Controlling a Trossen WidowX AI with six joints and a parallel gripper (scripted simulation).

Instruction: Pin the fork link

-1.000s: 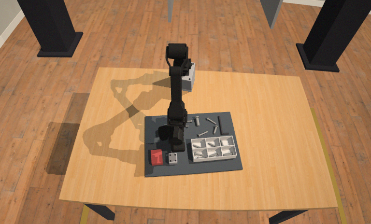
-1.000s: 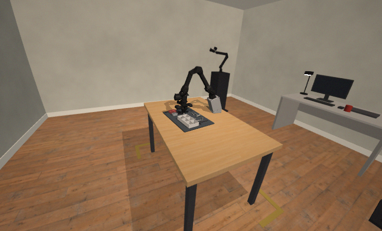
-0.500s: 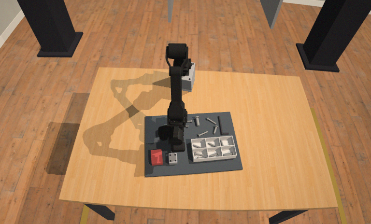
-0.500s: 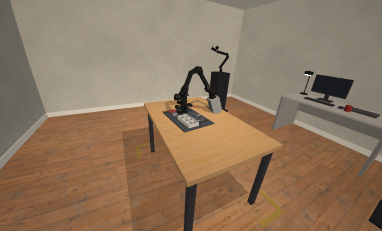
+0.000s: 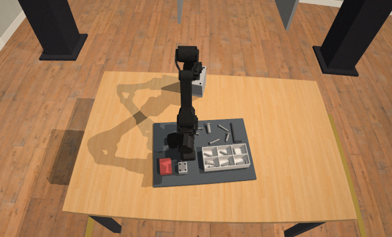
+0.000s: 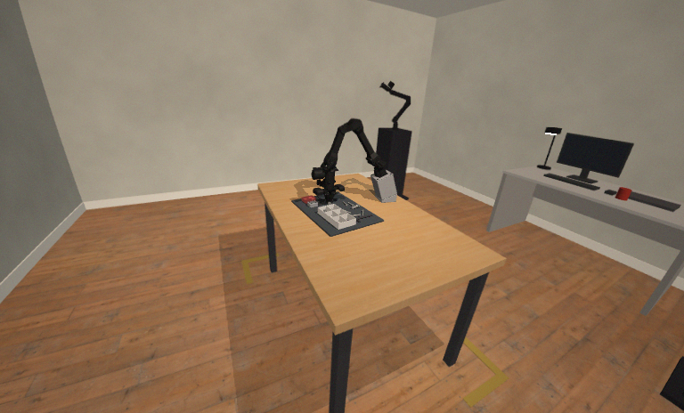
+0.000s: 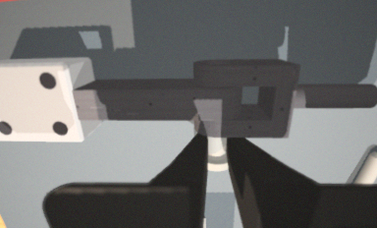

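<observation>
Now: hand 10 mm to the left of the pale pin and 30 mm above it. Also, from my hand: dark eye plate bar: 20 mm ahead, 20 mm to the right, 30 mm below; light grey block: 100 mm ahead, 10 mm to the right, 30 mm below; red block: 90 mm ahead, 90 mm to the right, 40 mm below.
</observation>
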